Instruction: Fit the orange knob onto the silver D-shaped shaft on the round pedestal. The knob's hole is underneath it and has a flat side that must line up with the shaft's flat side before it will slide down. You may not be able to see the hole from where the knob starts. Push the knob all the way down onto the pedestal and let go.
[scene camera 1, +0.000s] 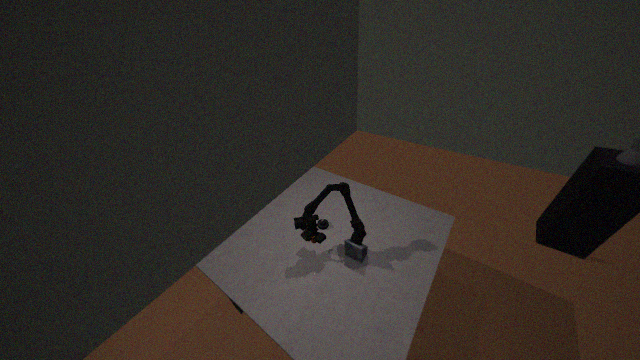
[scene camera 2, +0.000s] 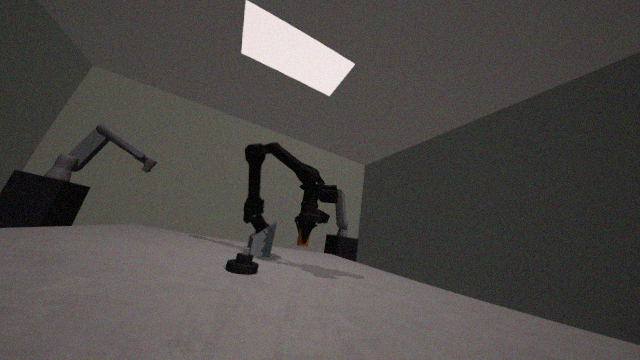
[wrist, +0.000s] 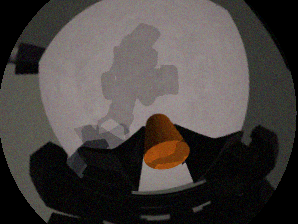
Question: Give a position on an orange knob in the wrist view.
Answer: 164, 148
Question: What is my gripper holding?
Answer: An orange knob.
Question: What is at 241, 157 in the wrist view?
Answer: My gripper.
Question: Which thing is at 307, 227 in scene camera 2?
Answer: My gripper.
